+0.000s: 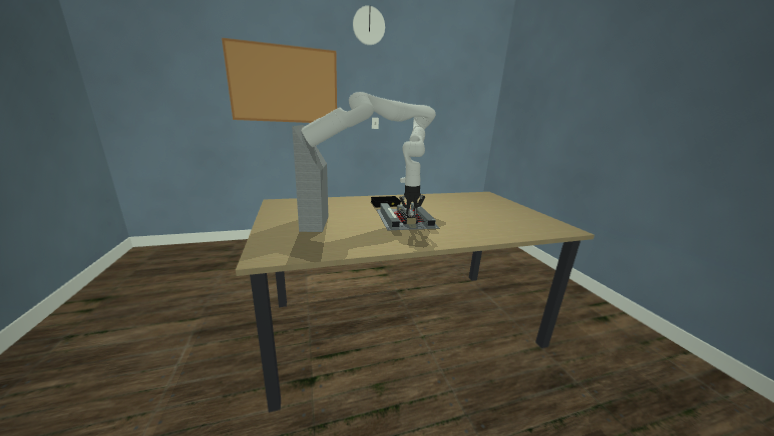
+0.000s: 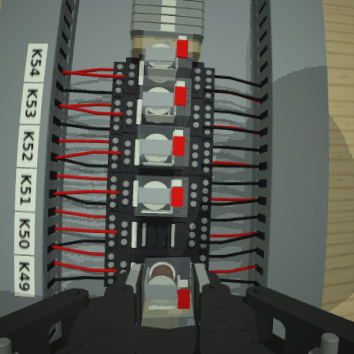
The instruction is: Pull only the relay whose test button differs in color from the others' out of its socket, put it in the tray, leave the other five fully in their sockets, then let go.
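Frame: origin at the arm's base, x ahead, y left, z up, level; metres.
Seen in the pictures: gripper, fingertip midpoint: (image 1: 411,215) (image 2: 167,279); arm's base, link origin: (image 1: 307,138).
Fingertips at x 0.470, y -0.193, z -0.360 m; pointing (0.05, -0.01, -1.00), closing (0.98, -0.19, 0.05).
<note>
Pixels of each thing's top centre, then the offset from my fingertips to it. "*": a spot on its surface instead. Level surfaces: height alone.
- clear-cased relay, top centre: (image 2: 169,297) dx +0.000, dy +0.000, dz +0.027 m
- socket row, top centre: (image 2: 160,173) (image 1: 407,214) dx +0.009, dy +0.064, dz -0.017 m
- K54, top centre: (image 2: 167,46) dx +0.024, dy +0.129, dz +0.020 m
- K53, top centre: (image 2: 165,94) dx +0.018, dy +0.103, dz +0.020 m
- K52, top centre: (image 2: 162,144) dx +0.012, dy +0.077, dz +0.020 m
- K51, top centre: (image 2: 161,196) dx +0.006, dy +0.051, dz +0.020 m
- K50, surface spot: (image 2: 159,236) * dx +0.000, dy +0.023, dz -0.018 m
- black tray, surface spot: (image 1: 383,201) * dx -0.019, dy +0.309, dz -0.015 m
- grey terminal block, top centre: (image 2: 167,18) dx +0.031, dy +0.160, dz -0.003 m
- wooden table, surface height: dz -0.049 m
My gripper (image 1: 411,212) (image 2: 167,279) is shut on a clear-cased relay (image 2: 167,292) with a red test button and a brown disc, over the K49 end of the socket row (image 2: 119,187). Four relays, at K54 (image 2: 160,55), K53 (image 2: 158,104), K52 (image 2: 156,147) and K51 (image 2: 155,196), sit in their sockets and also show red buttons. The socket at K50 (image 2: 159,236) is empty. The held relay and fingers hide most of the K49 socket; whether a relay sits there I cannot tell. The black tray (image 1: 383,201) stands behind the panel.
Grey wire ducts (image 2: 19,20) (image 2: 300,150) run along both sides of the row, with red and black wires between. A grey terminal block (image 2: 145,20) stands beyond K54. The labels (image 2: 27,145) lie along the left duct. Everything stands on the wooden table (image 1: 487,222).
</note>
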